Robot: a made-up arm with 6 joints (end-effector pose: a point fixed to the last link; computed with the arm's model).
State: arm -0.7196 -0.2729 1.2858 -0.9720 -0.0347 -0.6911
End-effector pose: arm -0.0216 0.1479 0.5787 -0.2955 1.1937 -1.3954
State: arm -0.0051 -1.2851 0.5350 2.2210 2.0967 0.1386
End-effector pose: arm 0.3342 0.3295 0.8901 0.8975 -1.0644 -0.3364
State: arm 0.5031 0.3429 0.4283 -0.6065 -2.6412 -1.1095
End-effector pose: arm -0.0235 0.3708 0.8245 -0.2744 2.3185 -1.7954
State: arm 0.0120 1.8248 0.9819 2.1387 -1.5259 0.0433
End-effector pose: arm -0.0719 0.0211 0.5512 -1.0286 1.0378 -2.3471
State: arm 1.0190 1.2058 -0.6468 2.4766 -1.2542 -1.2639
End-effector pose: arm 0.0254 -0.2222 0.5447 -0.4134 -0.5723 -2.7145
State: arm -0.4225 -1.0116 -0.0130 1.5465 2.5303 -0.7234
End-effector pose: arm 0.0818 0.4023 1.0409 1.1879 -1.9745 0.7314
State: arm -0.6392 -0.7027 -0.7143 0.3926 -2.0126 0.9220
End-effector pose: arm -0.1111 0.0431 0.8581 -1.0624 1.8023 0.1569
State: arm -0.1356 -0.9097 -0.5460 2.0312 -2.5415 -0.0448
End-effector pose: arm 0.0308 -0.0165 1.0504 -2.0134 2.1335 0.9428
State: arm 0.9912 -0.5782 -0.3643 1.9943 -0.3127 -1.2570
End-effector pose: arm -0.1500 -0.1670 0.9952 0.3612 2.1934 1.8564
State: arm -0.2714 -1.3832 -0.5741 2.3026 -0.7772 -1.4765
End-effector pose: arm -0.1869 0.2963 0.9830 0.4283 2.2391 0.1279
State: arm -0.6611 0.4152 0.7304 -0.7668 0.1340 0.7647
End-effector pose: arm -0.0485 -0.0452 0.6699 -0.7751 0.9974 -0.5165
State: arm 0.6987 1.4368 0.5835 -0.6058 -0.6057 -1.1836
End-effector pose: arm 0.0196 0.2810 0.9585 1.1913 1.9410 -0.0411
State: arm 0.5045 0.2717 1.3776 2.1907 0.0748 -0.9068
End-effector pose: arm 0.3395 0.0235 1.0748 -2.3724 -1.4490 0.0340
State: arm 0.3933 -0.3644 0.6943 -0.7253 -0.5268 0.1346
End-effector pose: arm -0.0585 -0.0128 0.6975 -1.1567 0.9180 -0.3792
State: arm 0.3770 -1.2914 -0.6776 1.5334 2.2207 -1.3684
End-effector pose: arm -0.2982 0.0110 0.8488 -2.0873 -0.0663 -2.1048
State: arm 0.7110 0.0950 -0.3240 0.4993 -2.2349 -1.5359
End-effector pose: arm -0.2296 0.2374 0.8699 0.1052 1.8576 -0.4038
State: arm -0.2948 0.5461 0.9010 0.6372 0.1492 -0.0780
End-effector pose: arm 0.0957 0.2980 0.8738 1.2849 0.4865 0.1472
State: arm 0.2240 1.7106 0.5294 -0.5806 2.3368 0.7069
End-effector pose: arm 0.3474 -0.0721 0.6776 0.2701 -0.8852 -1.2660
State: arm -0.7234 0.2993 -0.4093 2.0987 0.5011 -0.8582
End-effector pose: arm -0.2310 0.2151 0.9360 1.7998 -0.8311 1.6471
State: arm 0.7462 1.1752 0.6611 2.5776 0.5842 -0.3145
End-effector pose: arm 0.3100 -0.1988 0.8477 -2.0876 -0.5425 -0.0827
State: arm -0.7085 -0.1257 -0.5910 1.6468 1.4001 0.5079
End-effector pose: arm 0.2055 0.2326 1.0060 0.6150 -1.7962 0.0165
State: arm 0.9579 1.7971 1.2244 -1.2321 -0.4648 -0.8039
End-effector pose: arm -0.1665 0.0767 0.7969 0.0590 1.8323 0.8210
